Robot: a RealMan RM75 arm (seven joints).
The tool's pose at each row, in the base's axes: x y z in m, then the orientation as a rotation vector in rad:
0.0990, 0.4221, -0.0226, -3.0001, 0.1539, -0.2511
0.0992, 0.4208, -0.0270, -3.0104, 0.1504, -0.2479
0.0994, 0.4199, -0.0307, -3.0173, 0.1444, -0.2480
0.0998, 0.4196, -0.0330, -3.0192, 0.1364, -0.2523
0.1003, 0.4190, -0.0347, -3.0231, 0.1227, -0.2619
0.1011, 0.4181, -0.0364, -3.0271, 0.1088, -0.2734
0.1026, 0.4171, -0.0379, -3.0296, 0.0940, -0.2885
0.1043, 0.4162, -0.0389, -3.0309, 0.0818, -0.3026
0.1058, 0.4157, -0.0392, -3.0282, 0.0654, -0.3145
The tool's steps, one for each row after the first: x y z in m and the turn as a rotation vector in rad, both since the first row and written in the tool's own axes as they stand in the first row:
-0.0004, 0.0019, 0.0042, -0.0097, -0.0023, -0.0033
-0.0006, 0.0032, 0.0077, -0.0159, -0.0026, -0.0080
-0.0006, 0.0038, 0.0100, -0.0172, -0.0001, -0.0136
-0.0003, 0.0046, 0.0117, -0.0202, 0.0056, -0.0234
0.0003, 0.0056, 0.0134, -0.0235, 0.0125, -0.0334
0.0017, 0.0067, 0.0150, -0.0256, 0.0217, -0.0440
0.0033, 0.0075, 0.0162, -0.0267, 0.0305, -0.0527
0.0048, 0.0079, 0.0167, -0.0235, 0.0376, -0.0637

